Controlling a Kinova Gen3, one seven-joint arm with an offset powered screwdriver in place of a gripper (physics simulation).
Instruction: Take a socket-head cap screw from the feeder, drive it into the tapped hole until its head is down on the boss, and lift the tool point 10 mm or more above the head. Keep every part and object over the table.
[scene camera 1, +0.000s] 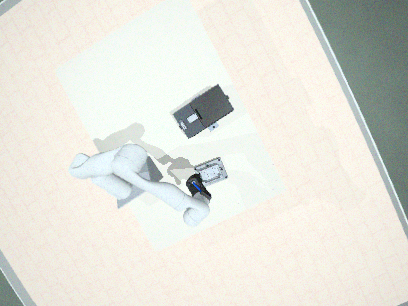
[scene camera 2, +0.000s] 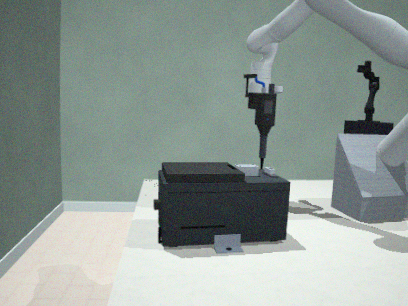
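The screw feeder (scene camera 1: 215, 104) (scene camera 2: 222, 212) is a dark box with pale parts on its top. A grey metal workpiece (scene camera 1: 223, 171) with a recessed middle and small corner holes lies apart from the feeder in scene camera 1; in scene camera 2 it does not show. My screwdriver (scene camera 1: 196, 183) (scene camera 2: 262, 167) stands upright over the near-left edge of the workpiece in scene camera 1. In scene camera 2 its thin bit points down behind the feeder's top, and its lowest end is hidden. Whether a screw sits on the bit is too small to tell, and the tapped hole cannot be made out.
The arm (scene camera 1: 162, 194) (scene camera 2: 287, 22) reaches from a grey slanted pedestal (scene camera 1: 154, 170) (scene camera 2: 350, 175) on the white table (scene camera 1: 125, 75) (scene camera 2: 300, 280). A small metal bracket (scene camera 1: 213, 127) (scene camera 2: 227, 242) stands at the feeder's side. A black jointed stand (scene camera 2: 370, 100) shows above the pedestal.
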